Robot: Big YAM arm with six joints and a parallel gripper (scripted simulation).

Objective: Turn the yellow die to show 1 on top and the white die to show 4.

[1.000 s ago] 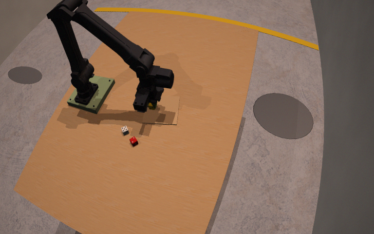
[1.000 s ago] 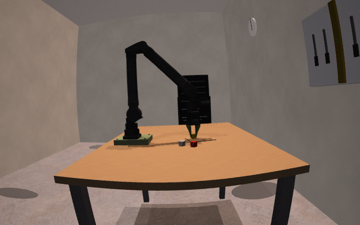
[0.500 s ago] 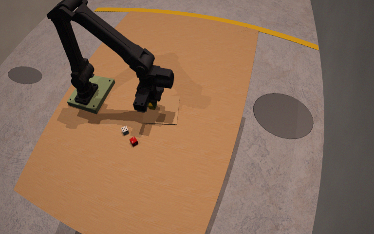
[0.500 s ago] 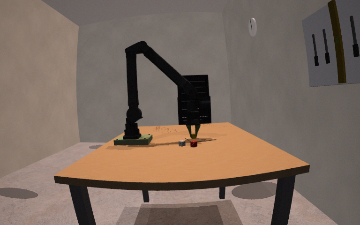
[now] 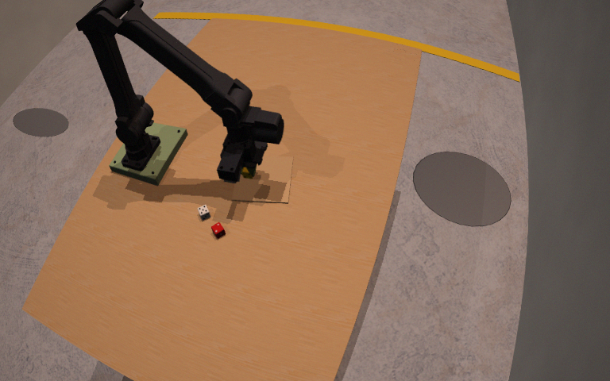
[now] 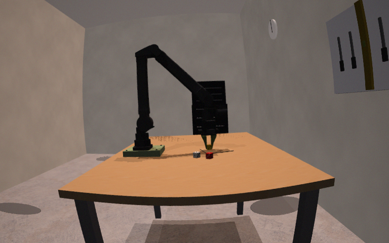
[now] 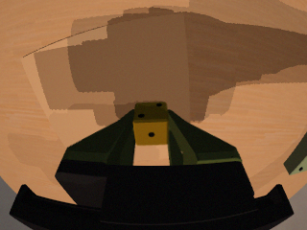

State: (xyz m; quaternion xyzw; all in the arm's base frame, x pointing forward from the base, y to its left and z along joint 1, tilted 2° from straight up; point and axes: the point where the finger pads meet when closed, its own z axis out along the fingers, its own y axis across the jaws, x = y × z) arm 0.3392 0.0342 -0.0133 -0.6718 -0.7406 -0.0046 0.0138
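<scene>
The yellow die lies right at my hand. Also, from my hand: tan mat: 4 cm ahead, 2 cm below; then red die: 1 cm behind, 18 cm to the right, 1 cm below; then white die: 6 cm behind, 14 cm to the right, 1 cm below.
</scene>
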